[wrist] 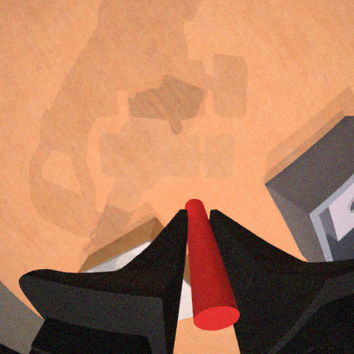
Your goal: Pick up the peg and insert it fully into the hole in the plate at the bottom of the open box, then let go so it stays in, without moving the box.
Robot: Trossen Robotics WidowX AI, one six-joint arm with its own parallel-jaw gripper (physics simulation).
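A red round peg [207, 265] is held between the two black fingers of my gripper [197, 215], with its flat end toward the camera and its far end between the fingertips. The gripper is shut on it, above the table. A grey open box [312, 172] shows in part at the right edge, to the right of the gripper. Part of a light plate [340, 215] shows inside it, with a piece of a dark round opening at the picture's edge. The rest of the box and the hole is cut off by the picture's edge.
A brown and white block-like object [125, 247] lies below and behind the left finger, partly hidden by it. A grey shape [17, 320] shows at the lower left edge. Shadows of the arm fall on the orange-tan table top [290, 50].
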